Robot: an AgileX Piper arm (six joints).
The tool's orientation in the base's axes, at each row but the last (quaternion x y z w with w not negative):
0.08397, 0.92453, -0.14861, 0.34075
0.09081, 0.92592, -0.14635, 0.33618
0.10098, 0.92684, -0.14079, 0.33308
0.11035, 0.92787, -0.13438, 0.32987
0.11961, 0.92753, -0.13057, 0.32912
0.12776, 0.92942, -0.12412, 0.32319
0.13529, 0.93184, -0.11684, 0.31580
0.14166, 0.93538, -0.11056, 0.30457
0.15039, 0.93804, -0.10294, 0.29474
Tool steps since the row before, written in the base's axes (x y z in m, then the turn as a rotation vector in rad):
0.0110, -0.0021, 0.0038, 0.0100, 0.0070, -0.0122
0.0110, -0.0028, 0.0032, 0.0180, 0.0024, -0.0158
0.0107, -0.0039, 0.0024, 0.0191, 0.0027, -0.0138
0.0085, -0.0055, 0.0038, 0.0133, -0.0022, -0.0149
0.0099, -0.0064, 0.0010, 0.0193, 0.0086, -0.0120
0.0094, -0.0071, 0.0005, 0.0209, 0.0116, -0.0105
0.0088, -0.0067, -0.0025, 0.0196, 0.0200, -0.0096
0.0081, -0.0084, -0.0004, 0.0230, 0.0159, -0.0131
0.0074, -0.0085, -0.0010, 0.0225, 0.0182, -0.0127
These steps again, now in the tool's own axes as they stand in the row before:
-0.0109, 0.0000, 0.0046, 0.0008, 0.0118, 0.0126
-0.0106, -0.0004, 0.0051, -0.0032, 0.0104, 0.0215
-0.0100, -0.0011, 0.0058, -0.0053, 0.0106, 0.0206
-0.0095, -0.0033, 0.0039, -0.0008, 0.0045, 0.0196
-0.0090, -0.0031, 0.0070, -0.0057, 0.0160, 0.0174
-0.0086, -0.0037, 0.0072, -0.0074, 0.0191, 0.0162
-0.0064, -0.0031, 0.0089, -0.0055, 0.0264, 0.0123
-0.0077, -0.0051, 0.0071, -0.0068, 0.0241, 0.0181
-0.0071, -0.0053, 0.0071, -0.0061, 0.0260, 0.0168

